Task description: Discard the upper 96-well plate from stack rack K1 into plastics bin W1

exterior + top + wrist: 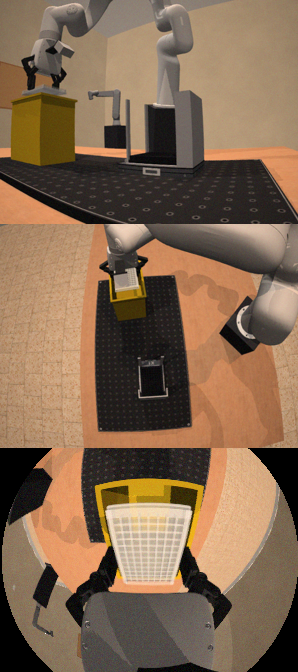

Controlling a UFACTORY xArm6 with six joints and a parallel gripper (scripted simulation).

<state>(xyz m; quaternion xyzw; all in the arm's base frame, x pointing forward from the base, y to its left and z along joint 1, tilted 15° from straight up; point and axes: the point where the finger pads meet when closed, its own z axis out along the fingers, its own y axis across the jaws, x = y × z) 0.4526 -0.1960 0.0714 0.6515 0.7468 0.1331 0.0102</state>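
Right now my hand is 1 cm above the white 96-well plate. Also, from my hand: yellow bin W1: 13 cm below; dark plate: 36 cm to the left, 19 cm below, 10 cm behind.
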